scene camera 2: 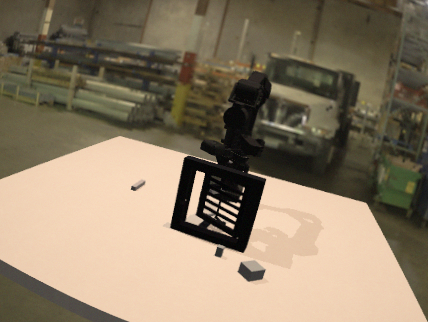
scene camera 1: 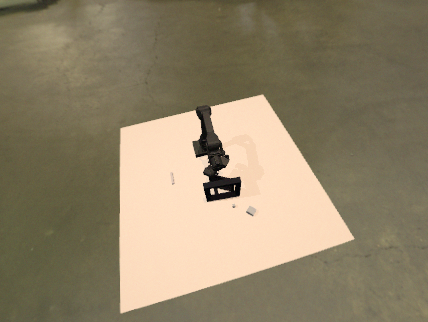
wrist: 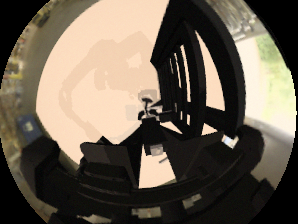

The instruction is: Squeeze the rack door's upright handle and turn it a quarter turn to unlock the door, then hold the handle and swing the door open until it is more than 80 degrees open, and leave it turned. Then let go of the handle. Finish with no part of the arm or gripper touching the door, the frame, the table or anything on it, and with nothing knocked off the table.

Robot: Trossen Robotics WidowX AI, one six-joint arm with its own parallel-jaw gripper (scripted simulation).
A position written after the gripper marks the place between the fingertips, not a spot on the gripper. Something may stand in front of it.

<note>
In view: the gripper (scene camera 2: 225,177) and a black rack frame (scene camera 1: 236,181).
The gripper shows as well in the wrist view (wrist: 150,128). The black rack frame also shows in the wrist view (wrist: 220,44).
</note>
